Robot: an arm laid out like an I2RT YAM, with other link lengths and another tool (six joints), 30 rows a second.
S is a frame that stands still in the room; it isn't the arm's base.
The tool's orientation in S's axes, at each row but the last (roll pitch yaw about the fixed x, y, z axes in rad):
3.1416 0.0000 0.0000
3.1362 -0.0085 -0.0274
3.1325 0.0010 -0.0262
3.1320 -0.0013 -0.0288
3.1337 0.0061 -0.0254
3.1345 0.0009 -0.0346
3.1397 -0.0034 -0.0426
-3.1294 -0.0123 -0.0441
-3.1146 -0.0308 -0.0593
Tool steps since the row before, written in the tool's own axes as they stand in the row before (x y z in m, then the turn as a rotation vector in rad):
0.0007 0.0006 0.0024 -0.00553 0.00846 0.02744
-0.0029 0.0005 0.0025 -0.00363 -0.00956 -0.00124
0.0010 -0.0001 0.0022 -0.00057 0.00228 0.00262
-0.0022 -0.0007 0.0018 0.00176 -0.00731 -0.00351
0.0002 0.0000 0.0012 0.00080 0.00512 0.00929
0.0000 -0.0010 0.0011 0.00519 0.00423 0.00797
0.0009 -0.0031 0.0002 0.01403 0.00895 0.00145
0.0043 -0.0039 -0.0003 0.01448 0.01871 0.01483
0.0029 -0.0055 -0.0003 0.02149 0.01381 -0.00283
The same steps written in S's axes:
0.0007 -0.0006 -0.0024 -0.00553 -0.00846 -0.02744
-0.0029 -0.0004 -0.0025 -0.00338 0.00966 0.00116
0.0010 0.0001 -0.0022 -0.00063 -0.00229 -0.00260
-0.0022 0.0007 -0.0018 0.00197 0.00729 0.00344
0.0002 0.0000 -0.0012 0.00061 -0.00521 -0.00925
0.0000 0.0010 -0.0011 0.00503 -0.00446 -0.00794
0.0010 0.0031 -0.0002 0.01364 -0.00954 -0.00139
0.0045 0.0037 0.0004 0.01383 -0.01916 -0.01488
0.0032 0.0053 0.0005 0.02054 -0.01513 0.00312

